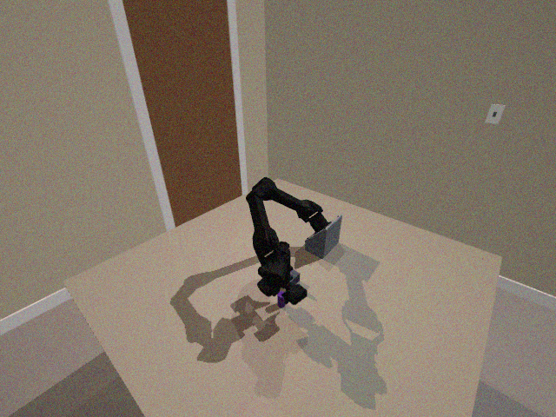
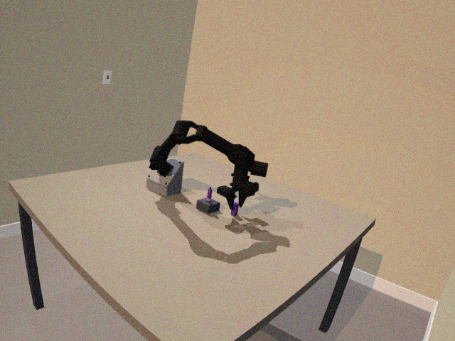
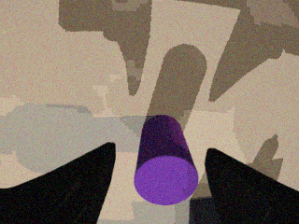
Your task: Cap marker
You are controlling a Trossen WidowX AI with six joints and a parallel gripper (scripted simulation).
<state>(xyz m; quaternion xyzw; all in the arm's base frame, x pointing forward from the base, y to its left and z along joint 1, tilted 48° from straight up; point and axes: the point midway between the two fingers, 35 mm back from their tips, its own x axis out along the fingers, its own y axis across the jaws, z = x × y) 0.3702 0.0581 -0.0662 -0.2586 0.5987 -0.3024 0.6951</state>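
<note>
My gripper tip is now right at the purple cap.
</note>
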